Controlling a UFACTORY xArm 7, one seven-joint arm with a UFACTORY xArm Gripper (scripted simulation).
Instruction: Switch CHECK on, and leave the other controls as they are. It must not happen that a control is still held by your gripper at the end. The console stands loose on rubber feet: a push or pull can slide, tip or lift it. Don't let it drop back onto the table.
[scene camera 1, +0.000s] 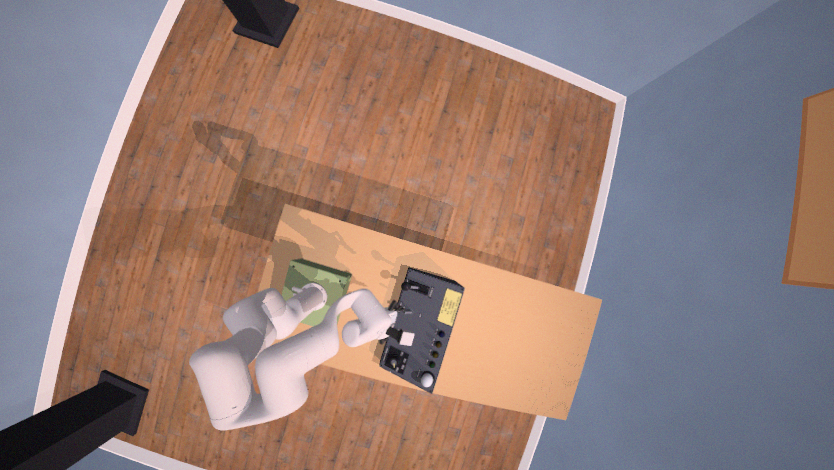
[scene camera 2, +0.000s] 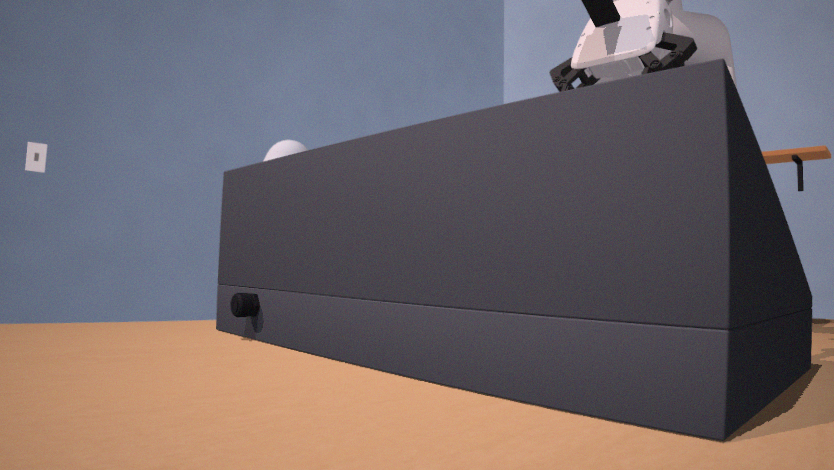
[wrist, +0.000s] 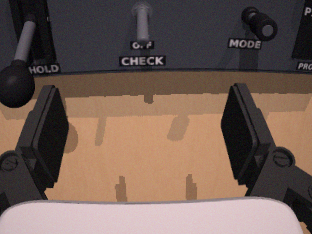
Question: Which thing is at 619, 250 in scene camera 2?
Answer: A dark grey console.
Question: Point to my gripper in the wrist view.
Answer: At 144, 104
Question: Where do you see a dark grey console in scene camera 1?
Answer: At 433, 316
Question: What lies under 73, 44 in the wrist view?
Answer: A dark grey console.
